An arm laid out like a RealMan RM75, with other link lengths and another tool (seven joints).
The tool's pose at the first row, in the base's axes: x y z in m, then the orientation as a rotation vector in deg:
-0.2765, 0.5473, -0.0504, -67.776, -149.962, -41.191
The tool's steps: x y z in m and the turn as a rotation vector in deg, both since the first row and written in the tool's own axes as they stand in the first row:
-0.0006, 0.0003, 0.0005, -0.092, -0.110, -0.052
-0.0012, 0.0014, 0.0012, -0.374, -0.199, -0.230
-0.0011, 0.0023, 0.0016, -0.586, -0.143, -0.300
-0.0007, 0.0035, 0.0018, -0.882, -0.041, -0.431
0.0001, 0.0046, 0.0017, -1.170, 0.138, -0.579
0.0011, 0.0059, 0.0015, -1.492, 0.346, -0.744
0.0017, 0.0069, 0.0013, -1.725, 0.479, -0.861
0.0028, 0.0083, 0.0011, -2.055, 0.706, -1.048
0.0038, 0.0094, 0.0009, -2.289, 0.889, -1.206
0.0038, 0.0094, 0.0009, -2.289, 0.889, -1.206
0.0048, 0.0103, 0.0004, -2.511, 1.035, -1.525
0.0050, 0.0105, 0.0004, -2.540, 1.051, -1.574
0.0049, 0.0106, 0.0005, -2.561, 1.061, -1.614
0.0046, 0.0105, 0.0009, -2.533, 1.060, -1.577
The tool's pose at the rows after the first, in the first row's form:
-0.2759, 0.5473, -0.0509, -67.811, -150.087, -41.284
-0.2746, 0.5479, -0.0514, -67.728, -150.282, -41.674
-0.2740, 0.5487, -0.0514, -67.662, -150.278, -42.006
-0.2734, 0.5497, -0.0510, -67.513, -150.279, -42.484
-0.2731, 0.5508, -0.0502, -67.288, -150.229, -42.986
-0.2728, 0.5521, -0.0492, -67.032, -150.165, -43.548
-0.2725, 0.5530, -0.0485, -66.861, -150.130, -43.948
-0.2722, 0.5544, -0.0474, -66.566, -150.063, -44.532
-0.2720, 0.5556, -0.0465, -66.310, -150.016, -44.959
-0.2720, 0.5556, -0.0465, -66.310, -150.016, -44.959
-0.2720, 0.5565, -0.0454, -65.876, -150.122, -45.385
-0.2720, 0.5567, -0.0453, -65.812, -150.143, -45.441
-0.2719, 0.5568, -0.0454, -65.761, -150.164, -45.482
-0.2717, 0.5567, -0.0458, -65.801, -150.139, -45.435

